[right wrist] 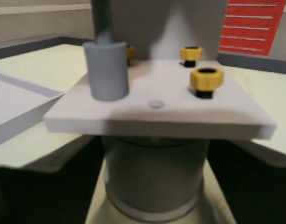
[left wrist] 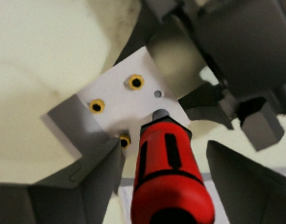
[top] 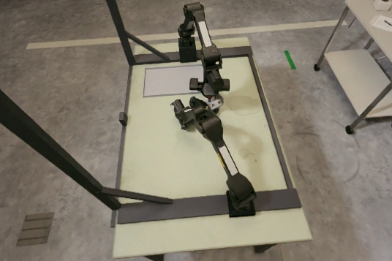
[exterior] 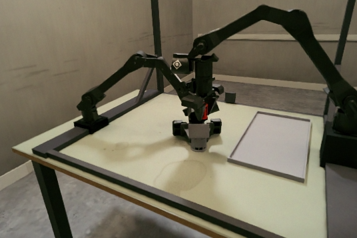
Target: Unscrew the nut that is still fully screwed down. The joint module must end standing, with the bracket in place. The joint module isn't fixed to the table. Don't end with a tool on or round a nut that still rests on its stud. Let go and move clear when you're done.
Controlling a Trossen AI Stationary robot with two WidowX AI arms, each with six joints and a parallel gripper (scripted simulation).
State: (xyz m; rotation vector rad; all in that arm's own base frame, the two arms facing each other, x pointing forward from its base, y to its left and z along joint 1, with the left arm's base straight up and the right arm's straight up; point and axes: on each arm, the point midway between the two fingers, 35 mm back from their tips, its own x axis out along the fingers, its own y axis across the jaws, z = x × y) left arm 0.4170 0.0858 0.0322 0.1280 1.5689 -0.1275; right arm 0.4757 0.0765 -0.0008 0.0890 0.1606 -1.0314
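Now: the red-handled nut driver 3 cm below my left hand. Round my left hand: nut: 7 cm below, 3 cm to the right, 1 cm ahead; then pale bracket: 7 cm below, 2 cm ahead, 1 cm to the right; then grey joint module: 11 cm below, 2 cm ahead, 1 cm to the right.
Now: the grey joint module 2 cm ahead of my right hand and 1 cm to the left of it. Round my right hand: nut (4 cm above, 1 cm to the right, 1 cm ahead); then pale bracket (4 cm above, 3 cm ahead, 1 cm to the left); then red-handled nut driver (8 cm above, 2 cm to the left).
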